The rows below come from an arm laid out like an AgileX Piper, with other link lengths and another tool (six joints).
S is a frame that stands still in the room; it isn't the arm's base.
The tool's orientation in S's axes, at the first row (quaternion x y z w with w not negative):
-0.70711, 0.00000, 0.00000, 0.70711
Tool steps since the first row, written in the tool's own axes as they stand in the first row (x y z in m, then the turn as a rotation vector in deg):
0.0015, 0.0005, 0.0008, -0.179, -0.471, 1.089
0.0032, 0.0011, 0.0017, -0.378, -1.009, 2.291
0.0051, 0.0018, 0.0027, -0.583, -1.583, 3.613
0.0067, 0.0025, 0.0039, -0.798, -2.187, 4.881
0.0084, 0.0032, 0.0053, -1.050, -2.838, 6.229
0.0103, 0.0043, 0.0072, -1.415, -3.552, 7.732
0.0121, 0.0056, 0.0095, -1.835, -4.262, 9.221
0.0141, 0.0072, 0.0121, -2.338, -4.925, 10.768
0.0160, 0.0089, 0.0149, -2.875, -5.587, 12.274
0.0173, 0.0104, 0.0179, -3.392, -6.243, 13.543
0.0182, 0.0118, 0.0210, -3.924, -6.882, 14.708
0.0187, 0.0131, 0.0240, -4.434, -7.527, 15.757
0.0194, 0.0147, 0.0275, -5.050, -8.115, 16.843
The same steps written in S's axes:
0.0015, 0.0008, -0.0005, -0.179, 1.089, 0.471
0.0032, 0.0017, -0.0011, -0.378, 2.291, 1.009
0.0051, 0.0027, -0.0018, -0.583, 3.613, 1.583
0.0067, 0.0039, -0.0025, -0.798, 4.881, 2.187
0.0084, 0.0053, -0.0032, -1.050, 6.229, 2.838
0.0103, 0.0072, -0.0043, -1.415, 7.732, 3.552
0.0121, 0.0095, -0.0056, -1.835, 9.221, 4.262
0.0141, 0.0121, -0.0072, -2.338, 10.768, 4.925
0.0160, 0.0149, -0.0089, -2.875, 12.274, 5.587
0.0173, 0.0179, -0.0104, -3.392, 13.543, 6.243
0.0182, 0.0210, -0.0118, -3.924, 14.708, 6.882
0.0187, 0.0240, -0.0131, -4.434, 15.757, 7.527
0.0194, 0.0275, -0.0147, -5.050, 16.843, 8.115

